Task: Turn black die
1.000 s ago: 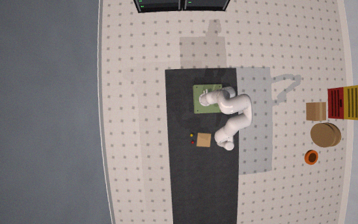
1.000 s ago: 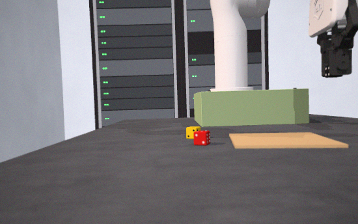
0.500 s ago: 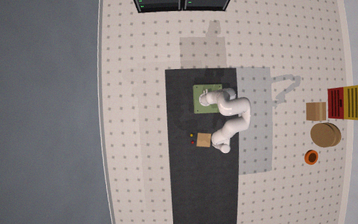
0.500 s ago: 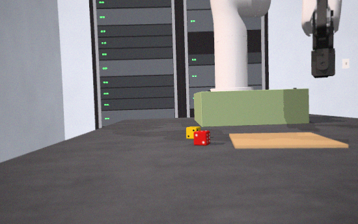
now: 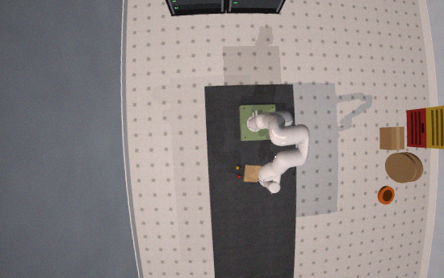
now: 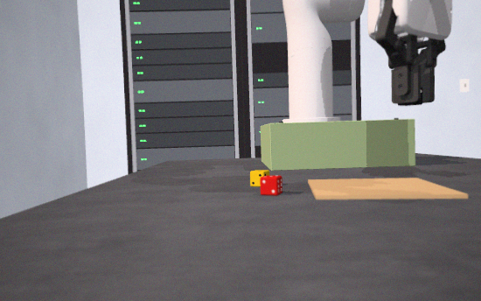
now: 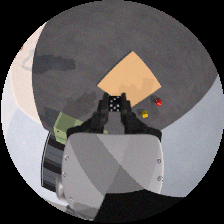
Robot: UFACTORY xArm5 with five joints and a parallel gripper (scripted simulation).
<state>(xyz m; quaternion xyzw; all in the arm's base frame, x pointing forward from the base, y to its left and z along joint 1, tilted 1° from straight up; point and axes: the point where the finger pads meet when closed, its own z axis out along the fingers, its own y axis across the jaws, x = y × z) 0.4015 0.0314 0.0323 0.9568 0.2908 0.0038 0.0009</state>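
My hand is 10 mm short of the tan mat, 50 mm to the left of it and 120 mm above it. Also, from my hand: red die: 20 mm ahead, 170 mm to the right, 110 mm below; then yellow die: 60 mm behind, 180 mm to the right, 110 mm below; then black die: 10 mm below.
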